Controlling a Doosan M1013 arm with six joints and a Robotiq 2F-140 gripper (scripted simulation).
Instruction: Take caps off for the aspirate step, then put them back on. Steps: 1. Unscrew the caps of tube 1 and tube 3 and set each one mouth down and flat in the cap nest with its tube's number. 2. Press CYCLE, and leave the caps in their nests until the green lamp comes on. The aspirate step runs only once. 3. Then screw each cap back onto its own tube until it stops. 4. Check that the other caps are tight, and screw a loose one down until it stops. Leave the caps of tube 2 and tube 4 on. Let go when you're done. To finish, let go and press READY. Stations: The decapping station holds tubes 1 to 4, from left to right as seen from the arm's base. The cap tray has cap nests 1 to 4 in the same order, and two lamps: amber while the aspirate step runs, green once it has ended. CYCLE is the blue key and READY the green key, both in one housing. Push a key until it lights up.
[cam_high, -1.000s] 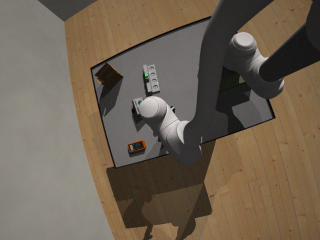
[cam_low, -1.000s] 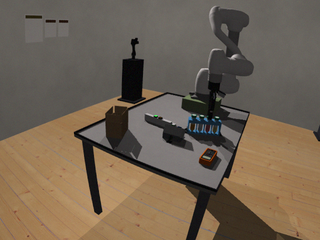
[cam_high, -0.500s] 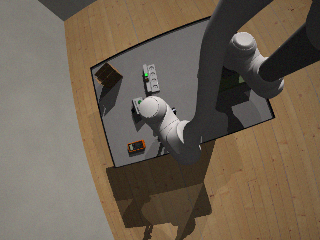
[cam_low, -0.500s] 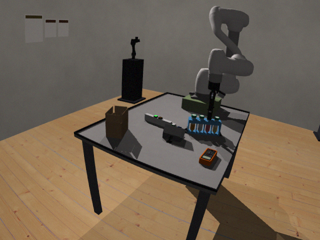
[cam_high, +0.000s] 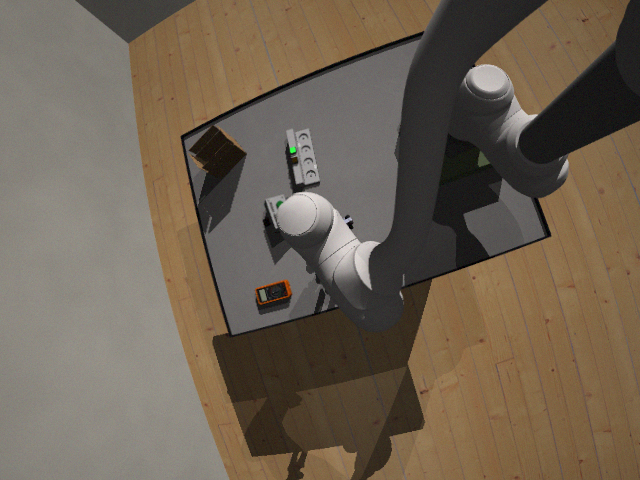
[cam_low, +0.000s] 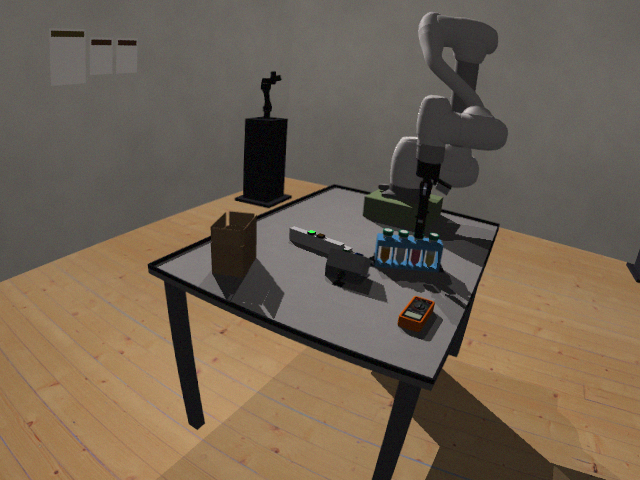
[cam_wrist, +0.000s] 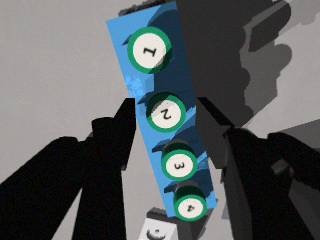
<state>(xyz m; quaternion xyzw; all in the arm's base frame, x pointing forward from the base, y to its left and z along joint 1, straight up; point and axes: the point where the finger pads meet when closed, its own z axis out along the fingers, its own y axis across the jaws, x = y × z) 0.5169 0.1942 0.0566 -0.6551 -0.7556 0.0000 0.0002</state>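
Now: hand 30 mm above the cap 2. Round my hand: green key (160 mm ahead, 190 mm to the right, 80 mm below); cap 1 (20 mm behind, 50 mm to the left, 30 mm below); blue key (160 mm ahead, 140 mm to the right, 80 mm below).
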